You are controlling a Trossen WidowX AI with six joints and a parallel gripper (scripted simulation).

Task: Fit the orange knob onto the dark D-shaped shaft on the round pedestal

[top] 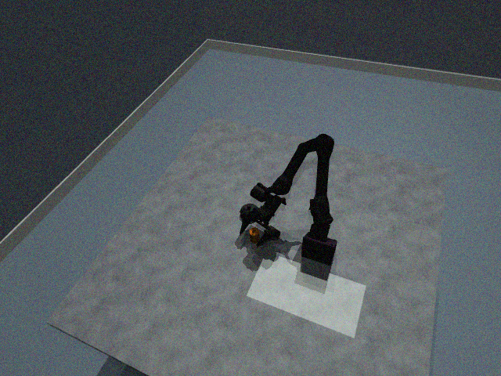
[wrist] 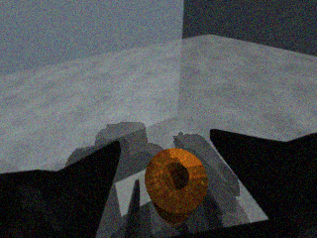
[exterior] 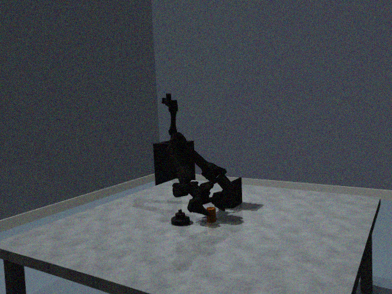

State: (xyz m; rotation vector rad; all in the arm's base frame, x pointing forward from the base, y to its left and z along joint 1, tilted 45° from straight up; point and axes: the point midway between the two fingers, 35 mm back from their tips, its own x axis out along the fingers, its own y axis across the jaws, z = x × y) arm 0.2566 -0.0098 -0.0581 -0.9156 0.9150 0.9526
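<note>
The orange knob lies 1 cm behind my gripper tip, 4 cm to the right of it and 2 cm below it. From my gripper tip the other things lie so: round pedestal (6 cm ahead, 16 cm to the right, 2 cm below).
</note>
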